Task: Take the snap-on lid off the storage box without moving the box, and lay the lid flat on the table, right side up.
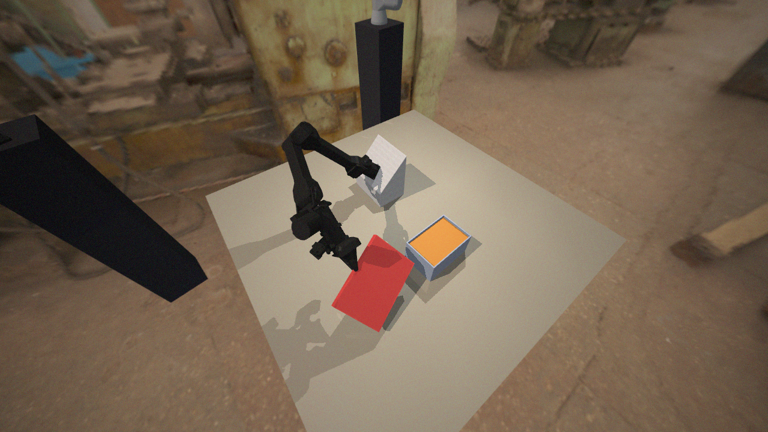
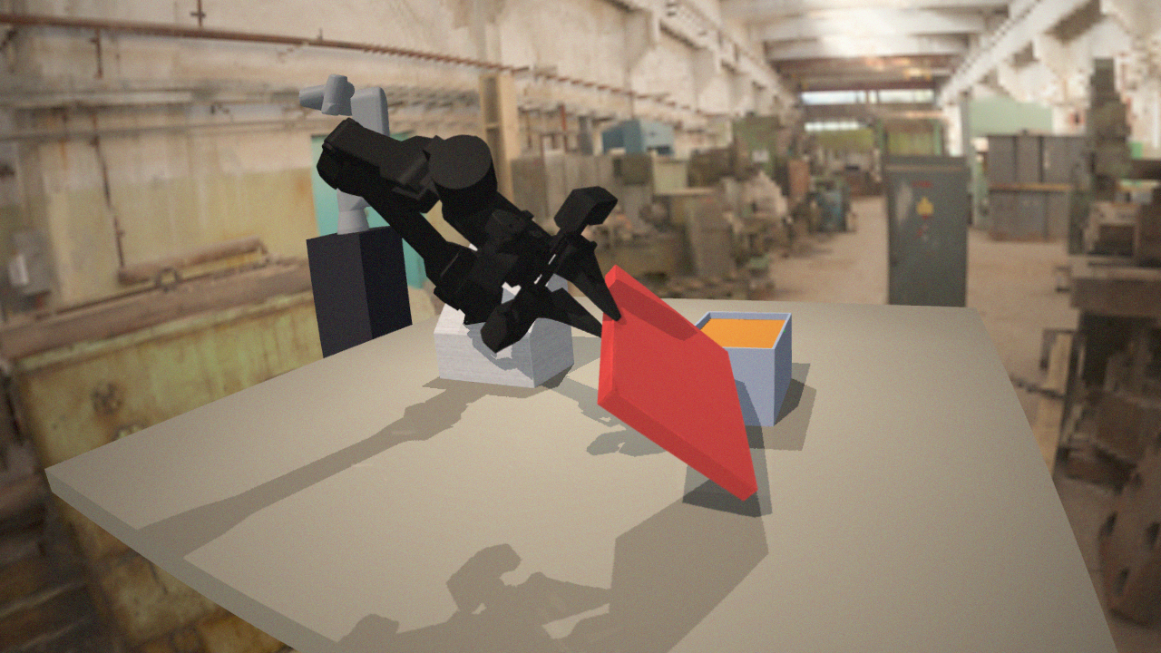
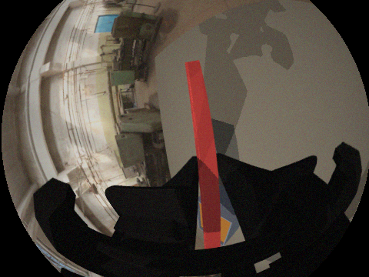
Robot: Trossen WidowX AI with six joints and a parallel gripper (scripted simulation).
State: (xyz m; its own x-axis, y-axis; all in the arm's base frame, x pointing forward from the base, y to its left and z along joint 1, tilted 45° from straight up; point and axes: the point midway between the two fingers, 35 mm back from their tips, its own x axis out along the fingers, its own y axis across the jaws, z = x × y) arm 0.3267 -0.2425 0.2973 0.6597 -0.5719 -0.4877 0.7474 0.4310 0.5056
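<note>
The red lid lies 5 cm ahead of my gripper tip, 3 cm to the left of it and 5 cm below it. Round my gripper tip: blue storage box (8 cm ahead, 31 cm to the left, 13 cm below).
</note>
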